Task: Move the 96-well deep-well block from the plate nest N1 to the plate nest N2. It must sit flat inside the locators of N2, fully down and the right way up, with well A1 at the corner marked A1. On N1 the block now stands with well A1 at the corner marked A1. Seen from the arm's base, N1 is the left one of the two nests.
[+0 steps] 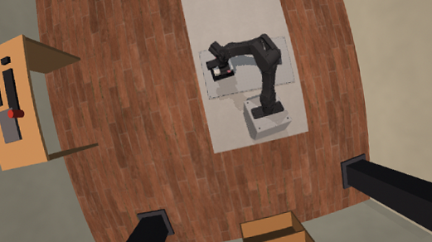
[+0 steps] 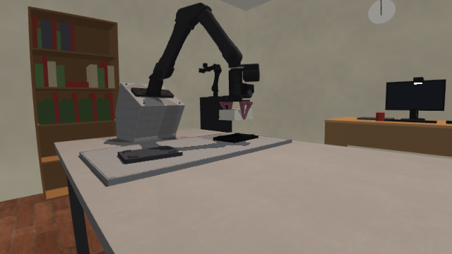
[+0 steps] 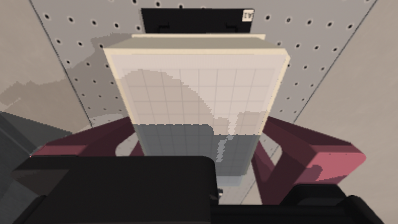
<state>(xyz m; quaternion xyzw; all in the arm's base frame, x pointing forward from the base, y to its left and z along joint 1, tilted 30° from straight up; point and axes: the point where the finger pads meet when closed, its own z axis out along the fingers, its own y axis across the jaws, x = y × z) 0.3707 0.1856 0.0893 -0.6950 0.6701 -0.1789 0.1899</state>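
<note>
My hand is 10 mm short of the black nest N2, 400 mm to the left of it and 90 mm above it. Round my hand: white 96-well deep-well block (10 mm above); then black nest N1 (90 mm below).
</note>
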